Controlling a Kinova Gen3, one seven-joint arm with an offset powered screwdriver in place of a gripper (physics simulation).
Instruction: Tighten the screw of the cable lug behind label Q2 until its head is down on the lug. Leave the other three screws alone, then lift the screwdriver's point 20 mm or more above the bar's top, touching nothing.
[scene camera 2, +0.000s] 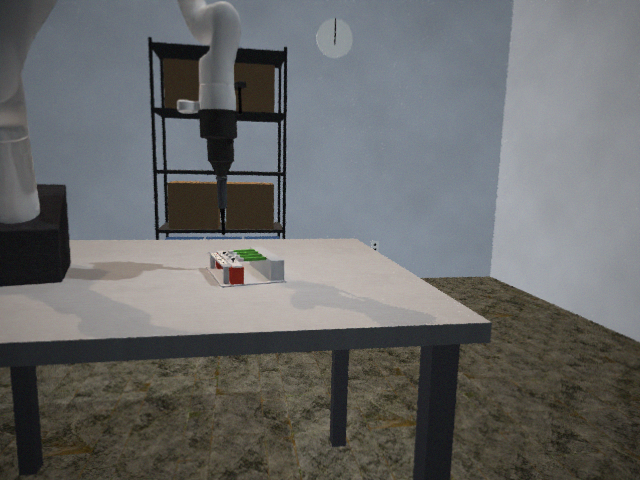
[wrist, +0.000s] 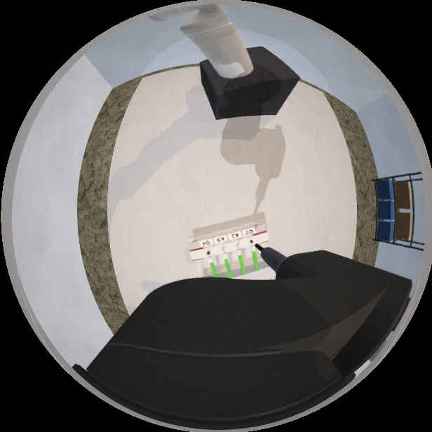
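Pixels of known places: hand, tool point: (scene camera 2: 223, 235); arm's base, link origin: (scene camera 2: 14, 212).
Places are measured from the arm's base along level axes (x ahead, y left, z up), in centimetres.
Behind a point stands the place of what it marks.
Note:
The screwdriver (scene camera 2: 223, 231) @[y -4.8, x 42.3, z -4.4 cm] (wrist: 258, 246) points down, its tip in the air clearly above the terminal bar (scene camera 2: 237, 264) @[y -16.7, x 43.5, z -9.8 cm] (wrist: 197, 255), touching nothing. In the wrist view, label Q2 (wrist: 249, 232) is at the right end of the row, upside down. The dark Q2 screw head (wrist: 251, 241) shows beside the tip; whether it is down on its lug is too small to tell. Labels K1 (wrist: 234, 235), K9 (wrist: 220, 239) and Q4 (wrist: 206, 243) follow to the left. A dark screw head (wrist: 208, 253) shows by Q4. The screws by K1 and K9 look pale and small.
Green cables (scene camera 2: 250, 254) @[y -10.8, x 47.4, z -8.9 cm] (wrist: 255, 261) run from the lugs towards a grey block (scene camera 2: 277, 269) @[y -17.6, x 52.0, z -11.1 cm]. The fixture stands on the table (scene camera 2: 336, 304) @[y -36.0, x 58.5, z -14.0 cm] (wrist: 165, 200). The black robot base (scene camera 2: 33, 253) @[y -6.6, x 4.3, z -7.6 cm] (wrist: 250, 95) stands on the table. A shelf rack (scene camera 2: 284, 155) stands behind.

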